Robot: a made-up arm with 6 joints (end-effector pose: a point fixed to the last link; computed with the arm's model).
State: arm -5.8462 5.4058 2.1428 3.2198 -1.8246 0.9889
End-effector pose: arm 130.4 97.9 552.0 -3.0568 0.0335 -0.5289
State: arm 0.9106 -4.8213 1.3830 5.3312 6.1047 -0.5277
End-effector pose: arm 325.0 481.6 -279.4 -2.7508 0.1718 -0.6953
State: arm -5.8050 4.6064 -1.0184 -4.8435 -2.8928 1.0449
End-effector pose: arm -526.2 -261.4 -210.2 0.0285 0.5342 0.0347
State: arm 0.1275 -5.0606 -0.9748 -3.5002 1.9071 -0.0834
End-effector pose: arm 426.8 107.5 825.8 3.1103 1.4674 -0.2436
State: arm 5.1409 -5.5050 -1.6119 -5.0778 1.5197 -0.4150
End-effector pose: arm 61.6 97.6 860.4 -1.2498 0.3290 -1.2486
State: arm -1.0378 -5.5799 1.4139 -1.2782 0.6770 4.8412
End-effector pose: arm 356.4 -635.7 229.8 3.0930 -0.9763 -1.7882
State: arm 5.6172 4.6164 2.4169 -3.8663 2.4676 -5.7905
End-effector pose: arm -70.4 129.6 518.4 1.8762 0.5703 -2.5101
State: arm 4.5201 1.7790 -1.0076 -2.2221 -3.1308 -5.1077
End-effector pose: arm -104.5 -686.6 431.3 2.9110 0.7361 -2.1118
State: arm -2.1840 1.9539 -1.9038 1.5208 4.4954 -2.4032
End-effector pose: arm -266.0 -302.1 539.4 1.9012 0.8562 -1.9915
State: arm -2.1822 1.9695 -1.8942 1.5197 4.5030 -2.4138
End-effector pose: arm -271.0 -310.3 533.4 1.9012 0.8928 -1.9880
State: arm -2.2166 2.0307 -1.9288 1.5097 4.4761 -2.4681
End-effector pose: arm -282.0 -302.2 507.7 1.9788 0.9622 -1.9610
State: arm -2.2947 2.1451 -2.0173 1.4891 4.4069 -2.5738
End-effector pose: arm -295.1 -270.6 461.0 2.1916 1.0521 -1.8599
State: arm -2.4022 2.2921 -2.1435 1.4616 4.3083 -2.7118
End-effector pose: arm -299.1 -219.7 405.4 2.5565 1.1056 -1.6397
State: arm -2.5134 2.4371 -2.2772 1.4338 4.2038 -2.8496
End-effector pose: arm -287.5 -164.8 356.5 2.9279 1.0787 -1.4060
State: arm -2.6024 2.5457 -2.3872 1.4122 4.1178 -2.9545
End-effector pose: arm -266.8 -122.2 324.5 3.1386 1.0092 -1.2952
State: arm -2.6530 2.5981 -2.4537 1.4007 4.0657 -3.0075
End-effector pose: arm -249.4 -98.8 310.7 -3.0844 0.9548 -1.2854
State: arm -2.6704 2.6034 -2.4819 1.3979 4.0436 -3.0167
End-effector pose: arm -239.7 -89.8 309.4 -3.1085 0.9280 -1.3225
